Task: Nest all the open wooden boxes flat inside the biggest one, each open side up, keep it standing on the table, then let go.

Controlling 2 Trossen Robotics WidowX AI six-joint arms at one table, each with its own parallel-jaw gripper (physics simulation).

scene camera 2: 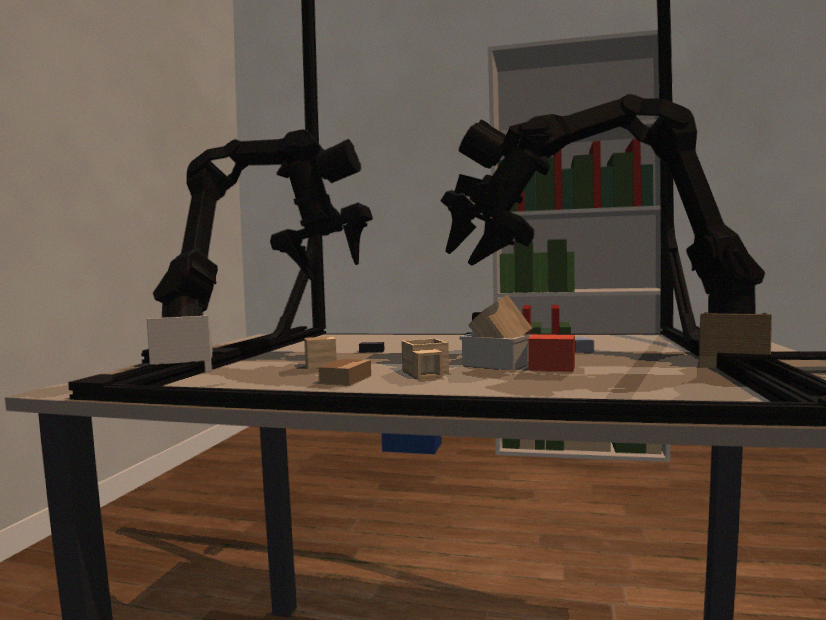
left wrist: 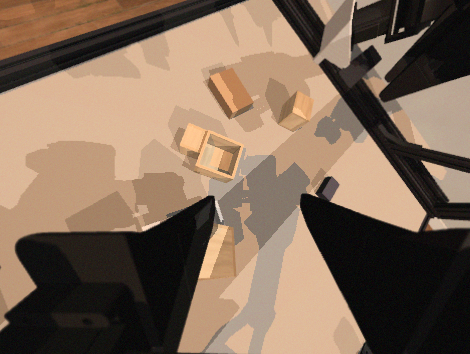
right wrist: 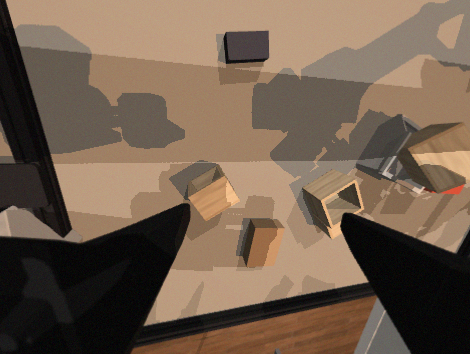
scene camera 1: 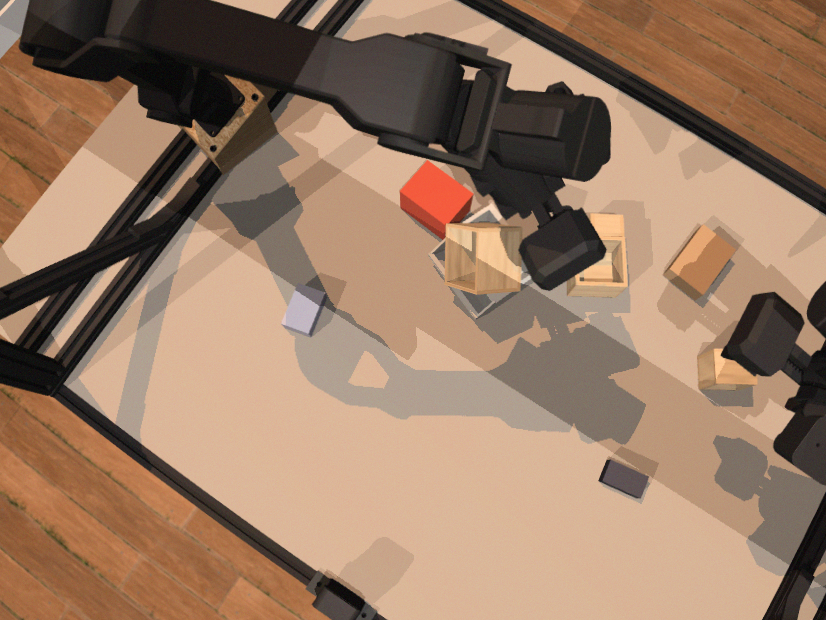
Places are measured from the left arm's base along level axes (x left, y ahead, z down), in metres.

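Pixels of known places: left gripper, fingertip midpoint: (scene camera 2: 458, 258) (left wrist: 257, 200); right gripper, fingertip midpoint: (scene camera 2: 334, 272) (left wrist: 383, 88) (right wrist: 264, 215) (scene camera 1: 756, 378); left arm's base, link origin: (scene camera 2: 733, 323) (scene camera 1: 214, 102); right arm's base, link origin: (scene camera 2: 181, 332) (left wrist: 352, 28).
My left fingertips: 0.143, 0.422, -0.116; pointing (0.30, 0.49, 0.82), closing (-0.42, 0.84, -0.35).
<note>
Ahead of a thing's pixels: the offset from my left fingertips to its middle, as dx, dy, dz.
The biggest box, grey @(-0.035, -0.056, +0.159) (scene camera 1: 477, 308) (scene camera 2: 493, 352) (right wrist: 381, 144), stands open side up. A large wooden box @(-0.041, -0.057, +0.119) (scene camera 1: 499, 260) (scene camera 2: 501, 320) (left wrist: 223, 252) (right wrist: 445, 150) lies tilted on it, its opening toward the left in scene camera 1. A medium wooden box @(+0.063, +0.037, +0.159) (scene camera 1: 598, 291) (scene camera 2: 410, 360) (left wrist: 211, 171) (right wrist: 320, 191) stands open side up, a small one @(+0.104, +0.013, +0.163) (scene camera 1: 608, 224) (scene camera 2: 430, 363) (left wrist: 192, 138) against it. Another wooden box @(+0.088, +0.231, +0.158) (scene camera 1: 711, 370) (scene camera 2: 320, 351) (left wrist: 297, 110) (right wrist: 212, 199) lies on its side. My left gripper (scene camera 2: 460, 257) (left wrist: 257, 200) is open, empty, above the tilted box. My right gripper (scene camera 2: 333, 268) (right wrist: 264, 215) is open, empty, high over the table.
A red block @(-0.021, -0.153, +0.157) (scene camera 1: 435, 192) (scene camera 2: 551, 353) is beside the grey box. An orange-brown block @(+0.170, +0.121, +0.171) (scene camera 1: 701, 258) (scene camera 2: 344, 371) (left wrist: 231, 93) (right wrist: 262, 243) lies near the boxes. A lavender block @(-0.227, -0.161, +0.172) (scene camera 1: 304, 310) and a dark block @(-0.089, +0.235, +0.175) (scene camera 1: 624, 478) (left wrist: 328, 188) (right wrist: 247, 46) lie farther off. Black rails edge the table.
</note>
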